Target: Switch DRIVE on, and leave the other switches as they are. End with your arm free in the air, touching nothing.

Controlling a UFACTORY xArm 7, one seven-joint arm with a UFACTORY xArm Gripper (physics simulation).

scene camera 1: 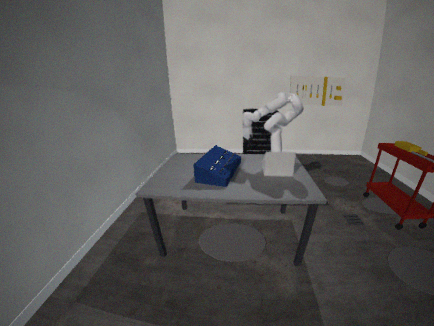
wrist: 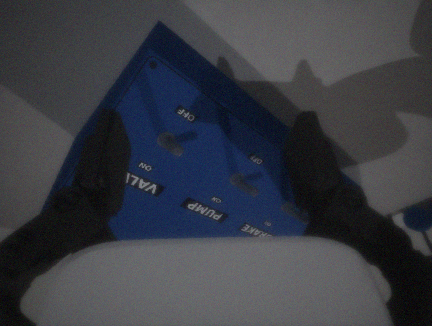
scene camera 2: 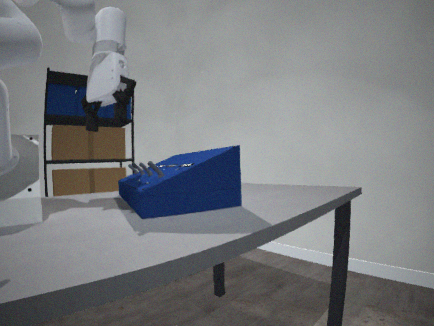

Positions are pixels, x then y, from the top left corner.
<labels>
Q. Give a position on a blue sloped switch box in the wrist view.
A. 168, 91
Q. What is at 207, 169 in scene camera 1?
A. A blue sloped switch box.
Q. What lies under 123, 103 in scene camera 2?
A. The gripper.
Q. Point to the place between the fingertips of the gripper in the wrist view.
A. At 209, 129
</labels>
